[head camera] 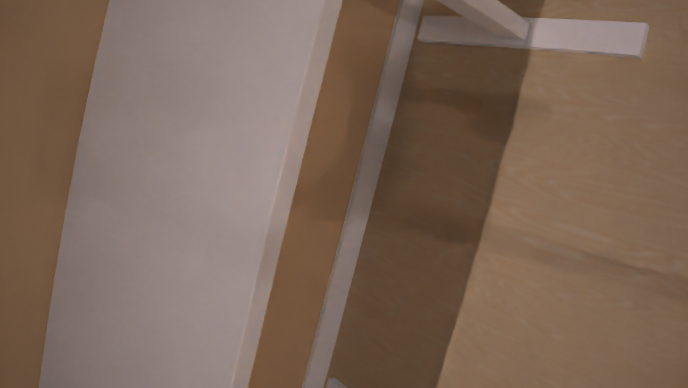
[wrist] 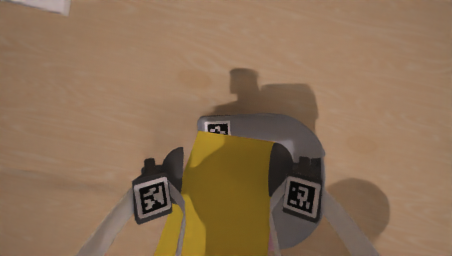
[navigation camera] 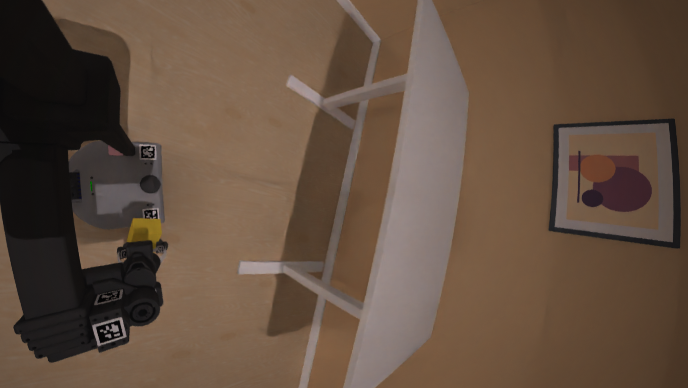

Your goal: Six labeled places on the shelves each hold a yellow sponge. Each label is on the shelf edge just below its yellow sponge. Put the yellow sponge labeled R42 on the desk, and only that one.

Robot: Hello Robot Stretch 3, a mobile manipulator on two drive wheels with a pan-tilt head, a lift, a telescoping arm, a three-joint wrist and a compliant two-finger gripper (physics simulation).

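Observation:
Gripper [navigation camera: 143, 246], [wrist: 229, 163]. White desk [head camera: 195, 127], [navigation camera: 397, 317]. Yellow sponge [navigation camera: 141, 229]. Framed picture [navigation camera: 614, 180].

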